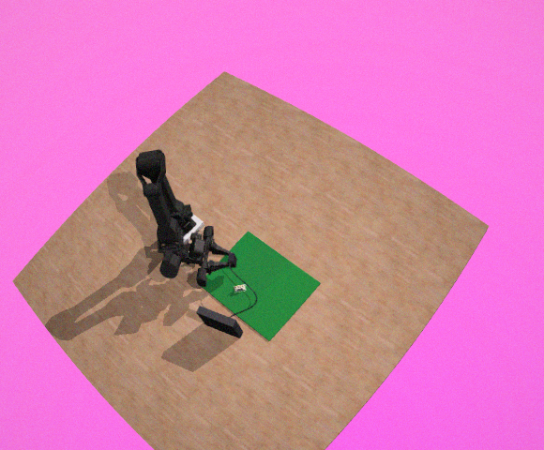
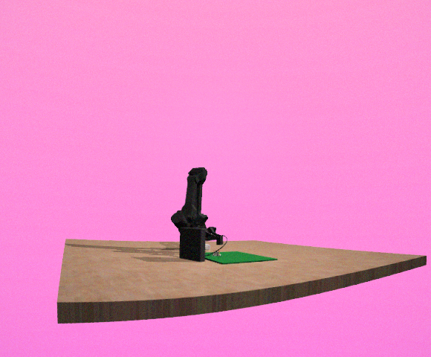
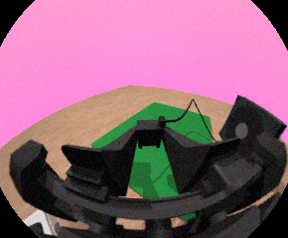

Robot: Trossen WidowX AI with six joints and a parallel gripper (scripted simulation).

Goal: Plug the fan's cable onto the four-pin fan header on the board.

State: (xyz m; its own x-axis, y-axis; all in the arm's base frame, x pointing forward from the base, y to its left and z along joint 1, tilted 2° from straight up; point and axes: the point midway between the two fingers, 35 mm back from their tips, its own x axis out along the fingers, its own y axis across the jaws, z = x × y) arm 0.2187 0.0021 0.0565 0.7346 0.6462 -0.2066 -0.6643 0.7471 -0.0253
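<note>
The green board lies 9 cm below my gripper tip, 9 cm ahead of it and 1 cm to the left of it. Round my gripper tip: dark fan plug (1 cm below); then black fan (16 cm to the right, 12 cm ahead, 1 cm below).
</note>
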